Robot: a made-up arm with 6 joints.
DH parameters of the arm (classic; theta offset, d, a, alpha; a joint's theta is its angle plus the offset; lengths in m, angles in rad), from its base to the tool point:
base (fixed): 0.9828 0 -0.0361 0
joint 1: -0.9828 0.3 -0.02 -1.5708
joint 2: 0.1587 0 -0.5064 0
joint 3: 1.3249 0 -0.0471 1.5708
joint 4: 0 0.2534 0.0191 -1.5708
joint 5: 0 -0.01 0.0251 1.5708
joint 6: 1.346 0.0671 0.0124 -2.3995
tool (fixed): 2.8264 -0.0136 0 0
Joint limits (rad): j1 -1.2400..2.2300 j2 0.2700..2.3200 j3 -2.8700..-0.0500 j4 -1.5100..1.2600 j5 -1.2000..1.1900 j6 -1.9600..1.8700
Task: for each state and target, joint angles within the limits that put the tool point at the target. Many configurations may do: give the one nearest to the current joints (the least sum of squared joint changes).
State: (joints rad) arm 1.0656 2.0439 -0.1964 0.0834 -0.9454 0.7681
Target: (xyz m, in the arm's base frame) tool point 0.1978 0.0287 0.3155
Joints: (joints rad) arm 0.2403 2.3057 -0.0500 0.0611 -0.5727 0.6738
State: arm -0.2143 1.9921 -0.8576 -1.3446 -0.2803 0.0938
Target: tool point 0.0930 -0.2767 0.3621
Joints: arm -0.9685 2.0857 -0.2430 -1.2983 -0.0832 0.0728
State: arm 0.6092 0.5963 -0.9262 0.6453 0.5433 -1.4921
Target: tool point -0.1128 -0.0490 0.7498
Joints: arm 0.6071 0.6296 -0.9661 0.6500 0.5311 -1.4928
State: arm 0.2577 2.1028 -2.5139 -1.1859 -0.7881 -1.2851
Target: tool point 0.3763 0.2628 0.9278
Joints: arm 0.6106 1.8676 -2.1062 -1.2275 -0.9312 -1.2825
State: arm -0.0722 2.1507 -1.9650 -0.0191 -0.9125 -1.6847
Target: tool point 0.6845 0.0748 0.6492
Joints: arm 0.1782 2.3200 -2.1391 -0.0463 -0.9025 -1.6694
